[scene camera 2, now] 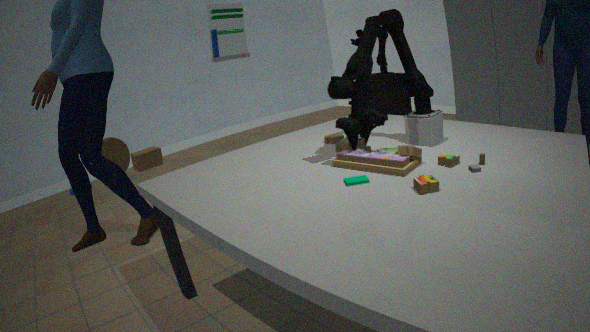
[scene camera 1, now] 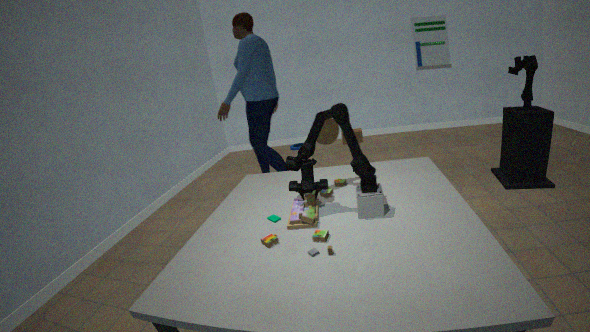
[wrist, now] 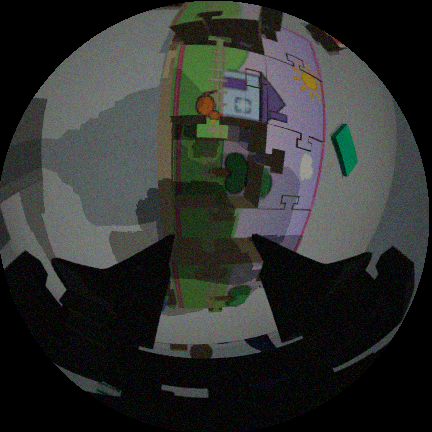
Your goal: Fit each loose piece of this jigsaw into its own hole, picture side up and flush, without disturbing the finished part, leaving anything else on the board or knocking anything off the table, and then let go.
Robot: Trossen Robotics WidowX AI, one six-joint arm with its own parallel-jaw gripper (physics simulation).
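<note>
The jigsaw board (scene camera 1: 302, 227) (scene camera 2: 369, 168) (wrist: 165, 145) has a wooden rim. Its finished part (scene camera 1: 296, 213) (scene camera 2: 374, 156) (wrist: 290, 112) shows lilac sky, a sun and a house. An open hole (wrist: 235, 172) with a printed tree at its bottom lies in the middle of the green side. My gripper (scene camera 1: 308, 197) (wrist: 213, 239) is shut on a green-and-lilac tree piece (wrist: 192, 292), picture side up, over the board's far end. Its clearance is hard to tell. Another piece (scene camera 1: 308, 218) (scene camera 2: 410, 151) (wrist: 215, 36) stands raised and looks tilted at the board's near end.
A green tile (scene camera 1: 274, 218) (scene camera 2: 356, 180) (wrist: 345, 150) lies beside the board. Picture blocks (scene camera 1: 270, 240) (scene camera 1: 320, 235) (scene camera 1: 340, 182) lie around it. A grey block (scene camera 1: 313, 252) and a small brown block (scene camera 1: 330, 250) lie nearer. The arm's base (scene camera 1: 370, 204) stands right.
</note>
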